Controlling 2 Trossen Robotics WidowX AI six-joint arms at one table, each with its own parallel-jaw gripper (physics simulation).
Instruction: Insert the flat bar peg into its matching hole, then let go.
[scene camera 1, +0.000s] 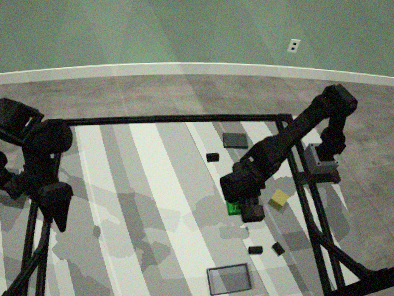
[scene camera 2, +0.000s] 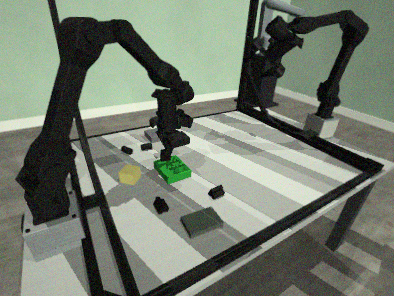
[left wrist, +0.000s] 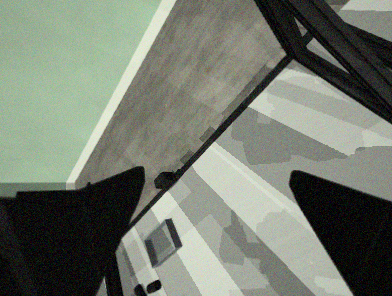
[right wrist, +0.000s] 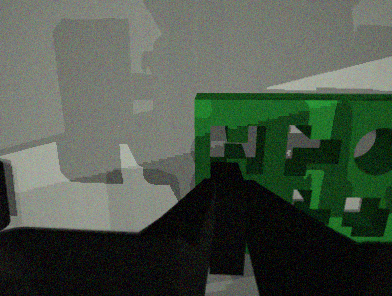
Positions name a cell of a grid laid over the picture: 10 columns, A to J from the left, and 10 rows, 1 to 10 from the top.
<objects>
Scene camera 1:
left gripper: B8
right gripper: G7
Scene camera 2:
left gripper: G3
right gripper: E6
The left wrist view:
left gripper: F6
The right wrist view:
right gripper: F7
green hole block: I6
</objects>
